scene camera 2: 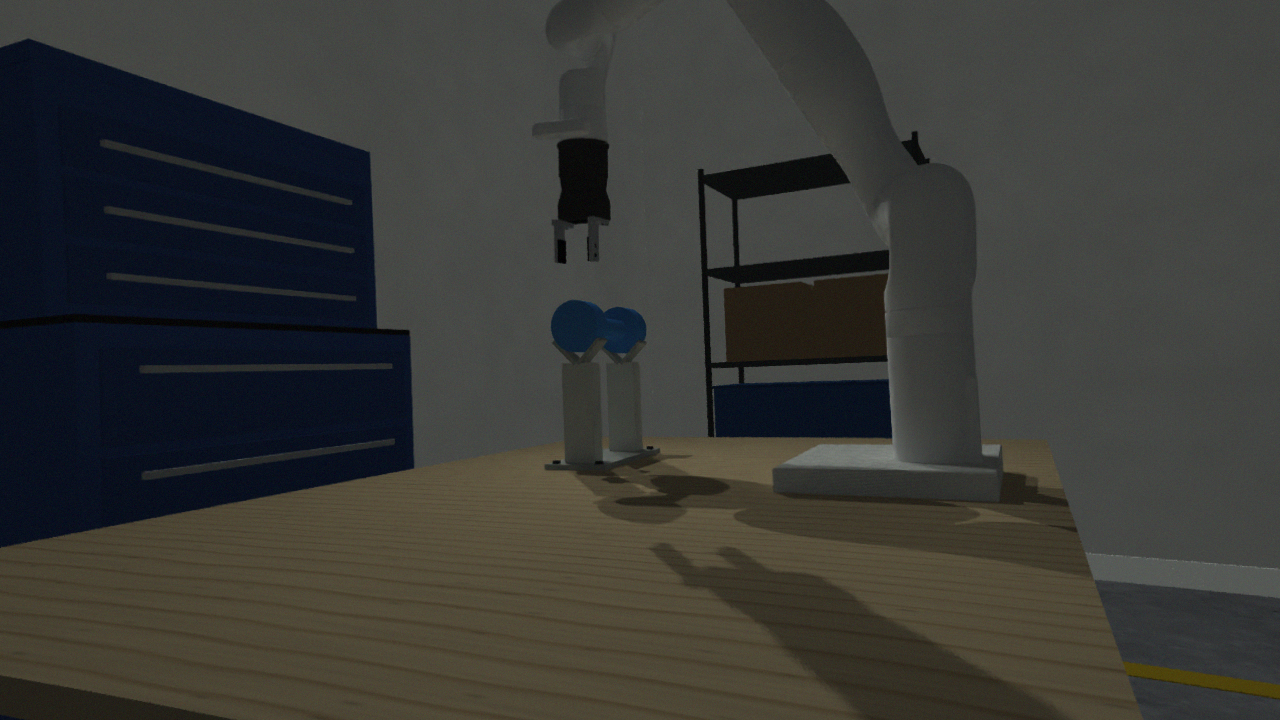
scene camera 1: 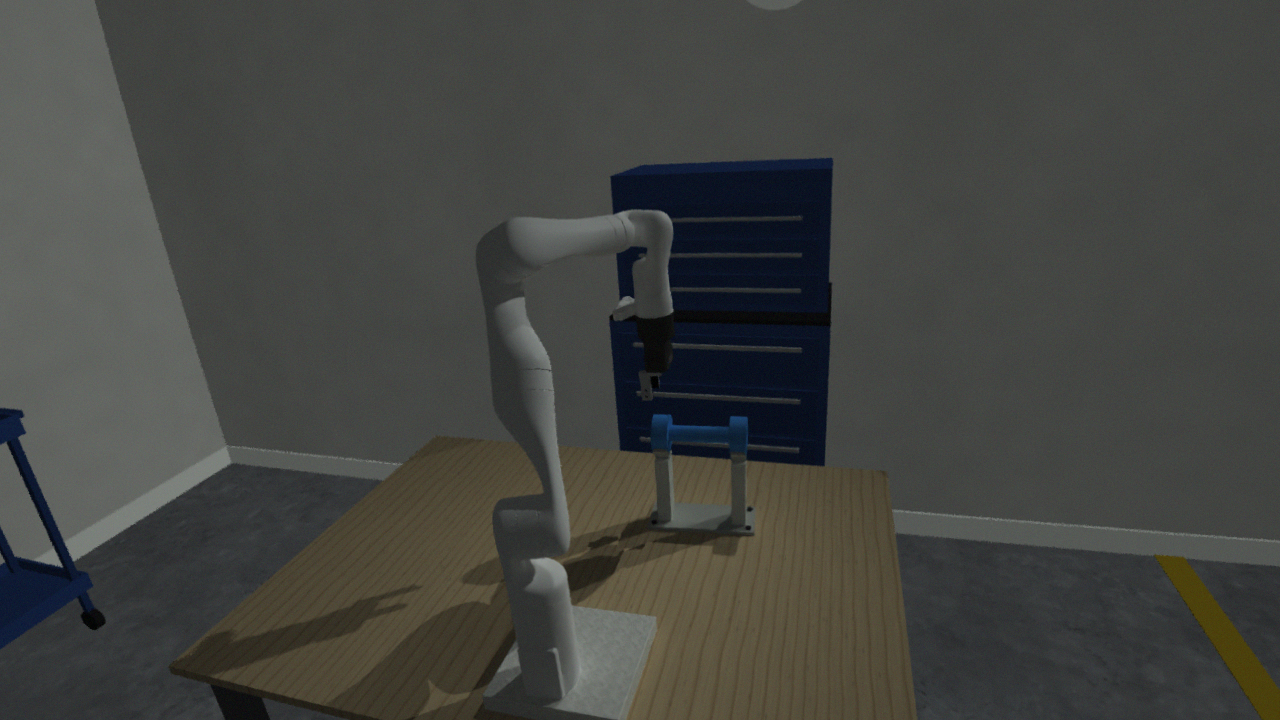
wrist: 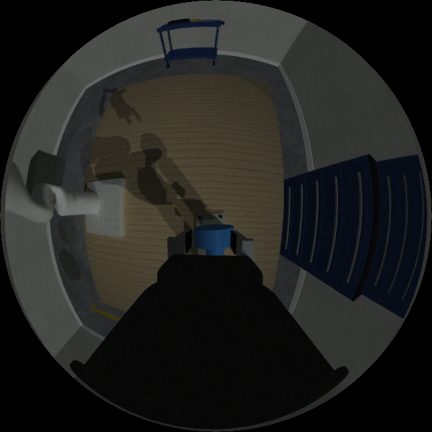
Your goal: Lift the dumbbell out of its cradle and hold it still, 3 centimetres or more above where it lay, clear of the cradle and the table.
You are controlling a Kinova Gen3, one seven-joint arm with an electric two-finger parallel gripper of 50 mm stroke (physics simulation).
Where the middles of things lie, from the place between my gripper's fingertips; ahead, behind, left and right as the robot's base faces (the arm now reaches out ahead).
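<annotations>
With the blue dumbbell [scene camera 2: 575,325] as the reference, my hand is 100 mm above it, 100 mm to the left of it and 10 mm short of it. There is also the cradle [scene camera 2: 581,378], and counted from my hand it sits 210 mm below, 100 mm to the right and 10 mm ahead.
</annotations>
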